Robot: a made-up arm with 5 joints. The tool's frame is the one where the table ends. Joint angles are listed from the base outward.
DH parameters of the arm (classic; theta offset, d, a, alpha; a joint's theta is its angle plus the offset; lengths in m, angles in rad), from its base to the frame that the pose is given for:
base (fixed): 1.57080 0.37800 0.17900 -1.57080
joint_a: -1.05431 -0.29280 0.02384 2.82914
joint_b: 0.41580 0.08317 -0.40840 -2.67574
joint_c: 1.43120 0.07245 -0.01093 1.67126
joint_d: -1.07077 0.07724 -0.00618 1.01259
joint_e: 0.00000 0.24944 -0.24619 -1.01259
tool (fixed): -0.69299 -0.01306 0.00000 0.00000
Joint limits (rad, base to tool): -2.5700..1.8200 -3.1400..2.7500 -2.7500..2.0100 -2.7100..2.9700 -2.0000..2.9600
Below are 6 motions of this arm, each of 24 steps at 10 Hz.
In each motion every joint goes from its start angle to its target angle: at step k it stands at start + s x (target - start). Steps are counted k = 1, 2, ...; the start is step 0. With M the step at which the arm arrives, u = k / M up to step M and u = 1 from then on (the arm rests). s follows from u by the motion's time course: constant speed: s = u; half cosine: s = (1 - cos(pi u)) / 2; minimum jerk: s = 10 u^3 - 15 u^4 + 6 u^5.
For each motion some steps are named. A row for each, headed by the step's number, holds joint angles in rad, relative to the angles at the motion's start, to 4 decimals.
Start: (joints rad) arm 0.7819 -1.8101 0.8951 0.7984 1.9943
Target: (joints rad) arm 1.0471 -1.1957 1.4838 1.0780 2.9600
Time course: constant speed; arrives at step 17
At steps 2, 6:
2: 0.0312 0.0723 0.0693 0.0329 0.1136
6: 0.0936 0.2168 0.2078 0.0987 0.3408

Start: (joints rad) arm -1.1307 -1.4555 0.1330 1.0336 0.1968
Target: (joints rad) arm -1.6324 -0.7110 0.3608 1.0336 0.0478
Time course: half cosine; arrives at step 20
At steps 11, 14, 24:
11: -0.2901 0.4305 0.1317 0.0000 -0.0862
14: -0.3983 0.5911 0.1808 0.0000 -0.1183
24: -0.5017 0.7445 0.2278 0.0000 -0.1490

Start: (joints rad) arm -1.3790 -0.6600 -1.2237 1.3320 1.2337
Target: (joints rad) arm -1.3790 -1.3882 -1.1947 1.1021 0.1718
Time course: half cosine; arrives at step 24
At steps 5, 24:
5: 0.0000 -0.0752 0.0030 -0.0238 -0.1097
24: 0.0000 -0.7282 0.0290 -0.2299 -1.0619

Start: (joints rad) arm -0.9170 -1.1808 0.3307 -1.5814 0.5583
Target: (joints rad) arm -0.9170 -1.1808 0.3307 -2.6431 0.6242
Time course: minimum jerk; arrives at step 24
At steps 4, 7, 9, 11, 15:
4: 0.0000 0.0000 0.0000 -0.0377 0.0023
7: 0.0000 0.0000 0.0000 -0.1616 0.0100
9: 0.0000 0.0000 0.0000 -0.2922 0.0181
11: 0.0000 0.0000 0.0000 -0.4483 0.0278
15: 0.0000 0.0000 0.0000 -0.7695 0.0478

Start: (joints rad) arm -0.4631 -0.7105 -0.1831 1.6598 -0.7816
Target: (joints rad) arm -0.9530 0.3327 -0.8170 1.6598 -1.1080
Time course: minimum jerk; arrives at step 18
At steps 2, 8, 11, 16, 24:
2: -0.0056 0.0120 -0.0073 0.0000 -0.0038
8: -0.1943 0.4138 -0.2515 0.0000 -0.1295
11: -0.3437 0.7319 -0.4447 0.0000 -0.2290
16: -0.4843 1.0312 -0.6266 0.0000 -0.3226
24: -0.4899 1.0432 -0.6339 0.0000 -0.3264

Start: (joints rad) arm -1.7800 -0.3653 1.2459 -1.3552 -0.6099
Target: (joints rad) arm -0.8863 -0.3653 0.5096 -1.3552 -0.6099
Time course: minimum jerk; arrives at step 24
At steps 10, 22, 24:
10: 0.3098 0.0000 -0.2552 0.0000 0.0000
22: 0.8892 0.0000 -0.7326 0.0000 0.0000
24: 0.8937 0.0000 -0.7363 0.0000 0.0000

